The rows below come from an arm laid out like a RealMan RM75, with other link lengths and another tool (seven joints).
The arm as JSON. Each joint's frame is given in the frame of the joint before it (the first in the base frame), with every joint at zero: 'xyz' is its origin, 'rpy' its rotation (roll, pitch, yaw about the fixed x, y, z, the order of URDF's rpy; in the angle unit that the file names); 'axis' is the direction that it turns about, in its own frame. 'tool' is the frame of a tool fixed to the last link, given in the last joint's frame.
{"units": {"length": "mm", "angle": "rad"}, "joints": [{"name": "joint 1", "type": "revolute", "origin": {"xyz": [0.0, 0.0, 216.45], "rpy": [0.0, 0.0, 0.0]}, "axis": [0.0, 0.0, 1.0]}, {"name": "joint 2", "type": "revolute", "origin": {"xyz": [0.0, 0.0, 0.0], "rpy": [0.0, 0.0, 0.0]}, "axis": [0.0, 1.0, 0.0]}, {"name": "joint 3", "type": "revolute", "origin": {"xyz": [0.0, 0.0, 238.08], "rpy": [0.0, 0.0, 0.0]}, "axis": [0.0, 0.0, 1.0]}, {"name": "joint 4", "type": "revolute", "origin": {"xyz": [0.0, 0.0, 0.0], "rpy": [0.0, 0.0, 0.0]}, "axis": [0.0, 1.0, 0.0]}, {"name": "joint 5", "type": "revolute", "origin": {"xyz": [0.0, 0.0, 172.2], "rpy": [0.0, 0.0, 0.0]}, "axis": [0.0, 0.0, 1.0]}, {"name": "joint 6", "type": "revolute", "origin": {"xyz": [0.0, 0.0, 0.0], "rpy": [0.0, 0.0, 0.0]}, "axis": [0.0, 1.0, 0.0]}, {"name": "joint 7", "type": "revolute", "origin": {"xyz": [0.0, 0.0, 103.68], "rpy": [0.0, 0.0, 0.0]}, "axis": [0.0, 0.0, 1.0]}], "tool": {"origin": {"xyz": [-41.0, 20.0, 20.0], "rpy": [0.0, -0.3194, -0.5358]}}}
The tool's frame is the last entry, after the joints.
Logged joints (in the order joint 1, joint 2, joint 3, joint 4, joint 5, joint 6, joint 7), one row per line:
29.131 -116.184 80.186 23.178 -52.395 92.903 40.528
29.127 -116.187 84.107 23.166 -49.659 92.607 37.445
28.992 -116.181 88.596 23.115 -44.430 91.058 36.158
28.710 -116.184 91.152 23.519 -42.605 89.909 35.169
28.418 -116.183 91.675 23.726 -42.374 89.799 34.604
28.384 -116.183 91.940 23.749 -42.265 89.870 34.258
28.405 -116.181 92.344 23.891 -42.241 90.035 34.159
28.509 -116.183 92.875 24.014 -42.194 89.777 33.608
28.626 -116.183 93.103 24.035 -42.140 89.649 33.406
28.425 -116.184 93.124 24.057 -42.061 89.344 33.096
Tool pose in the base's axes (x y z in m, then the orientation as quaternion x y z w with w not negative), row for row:
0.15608 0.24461 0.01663 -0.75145 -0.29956 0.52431 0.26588
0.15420 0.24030 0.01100 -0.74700 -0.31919 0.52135 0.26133
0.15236 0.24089 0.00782 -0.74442 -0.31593 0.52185 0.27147
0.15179 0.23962 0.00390 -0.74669 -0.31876 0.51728 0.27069
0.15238 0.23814 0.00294 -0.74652 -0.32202 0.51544 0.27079
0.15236 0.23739 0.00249 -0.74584 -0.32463 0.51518 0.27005
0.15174 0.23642 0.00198 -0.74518 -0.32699 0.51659 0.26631
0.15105 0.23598 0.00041 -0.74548 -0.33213 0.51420 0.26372
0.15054 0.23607 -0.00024 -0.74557 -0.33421 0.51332 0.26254
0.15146 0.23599 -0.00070 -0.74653 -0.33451 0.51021 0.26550
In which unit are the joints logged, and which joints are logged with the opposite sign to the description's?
The joints are logged in degrees. Opposite sign: joint 2, joint 3, joint 4, joint 6.
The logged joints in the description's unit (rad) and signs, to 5 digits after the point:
0.50843 2.02779 -1.39951 -0.40453 -0.91447 -1.62146 0.70735
0.50836 2.02785 -1.46794 -0.40432 -0.86671 -1.61630 0.65354
0.50601 2.02774 -1.54629 -0.40343 -0.77545 -1.58926 0.63108
0.50108 2.02779 -1.59090 -0.41048 -0.74360 -1.56921 0.61381
0.49599 2.02778 -1.60003 -0.41410 -0.73957 -1.56729 0.60395
0.49539 2.02778 -1.60466 -0.41450 -0.73766 -1.56853 0.59791
0.49576 2.02774 -1.61171 -0.41698 -0.73724 -1.57141 0.59619
0.49758 2.02778 -1.62097 -0.41912 -0.73642 -1.56690 0.58657
0.49962 2.02778 -1.62495 -0.41949 -0.73548 -1.56467 0.58304
0.49611 2.02779 -1.62532 -0.41987 -0.73410 -1.55935 0.57763

